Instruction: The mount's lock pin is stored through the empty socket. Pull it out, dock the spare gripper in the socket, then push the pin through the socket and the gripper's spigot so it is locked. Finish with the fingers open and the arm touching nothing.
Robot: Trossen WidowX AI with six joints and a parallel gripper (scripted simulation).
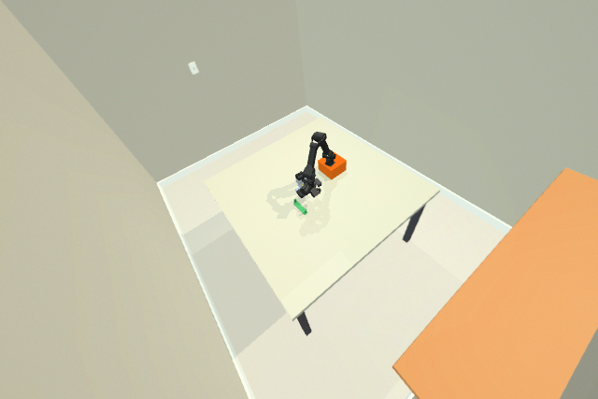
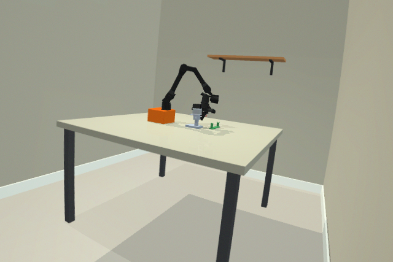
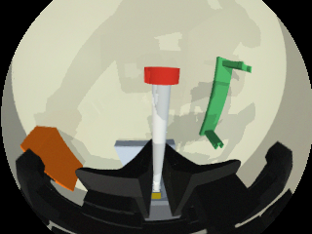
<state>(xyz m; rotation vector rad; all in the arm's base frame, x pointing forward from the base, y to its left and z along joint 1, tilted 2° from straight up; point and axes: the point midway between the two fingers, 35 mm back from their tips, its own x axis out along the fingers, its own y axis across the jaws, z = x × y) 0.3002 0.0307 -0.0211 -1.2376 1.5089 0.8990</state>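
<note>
Now: the grey mount 8 cm to the right of my gripper tip and 3 cm behind it. Round my gripper tip: spare gripper 8 cm to the right, 8 cm above, 2 cm behind.
</note>
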